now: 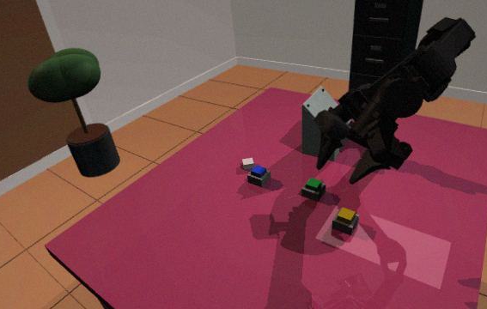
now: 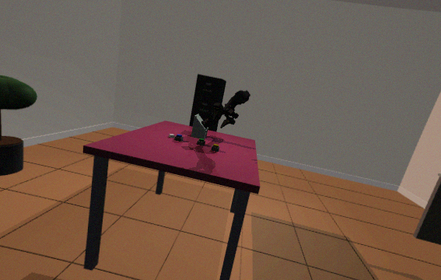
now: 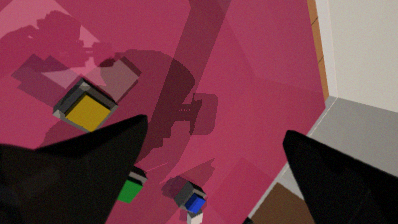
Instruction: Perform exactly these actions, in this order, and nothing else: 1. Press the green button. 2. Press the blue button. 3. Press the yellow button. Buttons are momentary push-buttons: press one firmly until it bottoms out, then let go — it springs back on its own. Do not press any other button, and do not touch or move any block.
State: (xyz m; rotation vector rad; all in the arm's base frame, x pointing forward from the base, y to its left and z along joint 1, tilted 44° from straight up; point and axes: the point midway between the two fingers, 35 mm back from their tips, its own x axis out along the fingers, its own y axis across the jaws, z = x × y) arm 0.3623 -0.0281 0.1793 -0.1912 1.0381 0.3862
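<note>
Right now the green button is 15 cm behind my gripper tip, 8 cm to the right of it and 16 cm below it. Round my gripper tip: blue button 15 cm behind, 24 cm to the right, 16 cm below; small white block 20 cm behind, 30 cm to the right, 18 cm below; yellow button 6 cm behind, 2 cm to the left, 16 cm below.
</note>
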